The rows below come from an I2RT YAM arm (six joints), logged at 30 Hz.
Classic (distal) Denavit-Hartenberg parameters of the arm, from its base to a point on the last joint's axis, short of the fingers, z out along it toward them. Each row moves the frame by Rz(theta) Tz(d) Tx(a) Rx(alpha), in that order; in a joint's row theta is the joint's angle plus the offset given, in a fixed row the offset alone. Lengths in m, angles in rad.
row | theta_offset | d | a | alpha
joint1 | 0 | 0.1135 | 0.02 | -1.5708
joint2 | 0 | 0 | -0.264 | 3.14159
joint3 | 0.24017 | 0 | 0.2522 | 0
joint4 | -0.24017 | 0 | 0.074 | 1.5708
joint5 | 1.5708 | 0 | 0 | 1.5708
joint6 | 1.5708 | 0.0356 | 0 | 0
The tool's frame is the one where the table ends.
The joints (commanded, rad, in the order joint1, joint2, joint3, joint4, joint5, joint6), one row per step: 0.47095, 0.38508, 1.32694, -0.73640, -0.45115, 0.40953; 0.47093, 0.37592, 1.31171, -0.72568, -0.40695, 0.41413; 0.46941, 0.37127, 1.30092, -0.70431, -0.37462, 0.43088; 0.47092, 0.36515, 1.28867, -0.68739, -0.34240, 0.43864; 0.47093, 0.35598, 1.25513, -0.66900, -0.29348, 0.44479; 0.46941, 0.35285, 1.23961, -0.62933, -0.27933, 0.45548; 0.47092, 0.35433, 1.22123, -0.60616, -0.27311, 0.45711; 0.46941, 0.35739, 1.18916, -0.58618, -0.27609, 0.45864; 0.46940, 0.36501, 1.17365, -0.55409, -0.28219, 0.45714; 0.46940, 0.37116, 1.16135, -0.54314, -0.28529, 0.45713; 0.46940, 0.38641, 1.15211, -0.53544, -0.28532, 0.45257
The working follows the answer.
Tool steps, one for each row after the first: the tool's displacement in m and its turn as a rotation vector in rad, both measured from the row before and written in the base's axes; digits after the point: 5 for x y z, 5 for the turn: 0.00159, -0.00080, -0.00221, 0.01301, 0.00356, -0.04241; 0.00143, -0.00043, -0.00006, 0.02372, 0.00213, -0.02974; 0.00135, -0.00056, -0.00090, 0.01653, -0.00065, -0.02819; 0.00560, 0.00099, -0.00527, 0.01155, 0.01475, -0.04624; 0.00198, 0.00049, 0.00080, 0.02291, -0.01557, -0.01278; 0.00420, 0.00187, -0.00147, 0.00407, -0.00115, -0.00410; 0.00756, 0.00396, -0.00494, -0.00645, 0.01418, 0.00174; 0.00481, 0.00268, -0.00004, 0.00165, -0.00967, 0.00554; 0.00420, 0.00225, -0.00164, -0.00409, 0.00633, 0.00300; 0.00640, 0.00325, -0.00127, -0.01081, 0.01190, -0.00101
Tool pose at each row, in the base's axes (x y z in m, rotation vector in rad; rounded; the steps above come from the unrounded poses): -0.02956, 0.00237, 0.46768, -0.44155, 1.39867, 1.03288; -0.02797, 0.00158, 0.46547, -0.39908, 1.39811, 1.00824; -0.02654, 0.00115, 0.46541, -0.35884, 1.38898, 1.00036; -0.02519, 0.00059, 0.46452, -0.32645, 1.38091, 0.98797; -0.01960, 0.00158, 0.45925, -0.27794, 1.38976, 0.96157; -0.01762, 0.00207, 0.46005, -0.25860, 1.36402, 0.96235; -0.01342, 0.00394, 0.45858, -0.25315, 1.36095, 0.96135; -0.00587, 0.00791, 0.45364, -0.25286, 1.37718, 0.96195; -0.00106, 0.01058, 0.45360, -0.25991, 1.36743, 0.96528; 0.00315, 0.01283, 0.45196, -0.26225, 1.37527, 0.96662; 0.00955, 0.01608, 0.45069, -0.26429, 1.39170, 0.96151

